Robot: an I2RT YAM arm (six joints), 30 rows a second.
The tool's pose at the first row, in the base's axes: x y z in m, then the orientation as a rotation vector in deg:
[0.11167, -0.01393, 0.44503, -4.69, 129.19, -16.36]
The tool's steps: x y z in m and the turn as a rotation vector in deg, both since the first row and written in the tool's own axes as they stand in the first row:
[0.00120, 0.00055, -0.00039, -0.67, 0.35, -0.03]
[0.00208, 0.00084, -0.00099, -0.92, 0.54, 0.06]
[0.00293, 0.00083, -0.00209, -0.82, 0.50, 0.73]
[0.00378, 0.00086, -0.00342, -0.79, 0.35, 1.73]
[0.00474, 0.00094, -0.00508, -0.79, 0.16, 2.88]
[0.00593, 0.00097, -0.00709, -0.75, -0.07, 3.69]
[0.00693, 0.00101, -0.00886, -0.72, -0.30, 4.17]
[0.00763, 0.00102, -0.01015, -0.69, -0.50, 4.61]
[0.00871, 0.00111, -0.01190, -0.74, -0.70, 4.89]
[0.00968, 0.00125, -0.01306, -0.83, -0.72, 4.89]
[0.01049, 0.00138, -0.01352, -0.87, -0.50, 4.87]
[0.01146, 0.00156, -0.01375, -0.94, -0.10, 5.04]
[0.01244, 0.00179, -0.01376, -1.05, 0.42, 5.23]
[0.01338, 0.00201, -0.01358, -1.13, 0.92, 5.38]
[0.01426, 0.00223, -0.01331, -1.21, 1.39, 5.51]
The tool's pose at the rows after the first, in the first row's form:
[0.11062, -0.01351, 0.44425, -5.03, 129.64, -15.66]
[0.10960, -0.01326, 0.44389, -5.04, 129.87, -15.34]
[0.10822, -0.01320, 0.44394, -4.23, 129.80, -15.09]
[0.10665, -0.01307, 0.44412, -3.11, 129.62, -14.58]
[0.10477, -0.01285, 0.44442, -1.83, 129.39, -13.95]
[0.10247, -0.01264, 0.44477, -0.93, 129.12, -13.54]
[0.10047, -0.01245, 0.44511, -0.41, 128.86, -13.29]
[0.09904, -0.01232, 0.44538, 0.07, 128.64, -13.07]
[0.09701, -0.01208, 0.44564, 0.33, 128.43, -12.85]
[0.09550, -0.01189, 0.44560, 0.28, 128.42, -12.75]
[0.09464, -0.01181, 0.44525, 0.27, 128.65, -12.73]
[0.09384, -0.01174, 0.44463, 0.48, 129.05, -12.60]
[0.09321, -0.01167, 0.44384, 0.72, 129.57, -12.42]
[0.09275, -0.01163, 0.44298, 0.92, 130.06, -12.29]
[0.09240, -0.01160, 0.44210, 1.09, 130.53, -12.17]

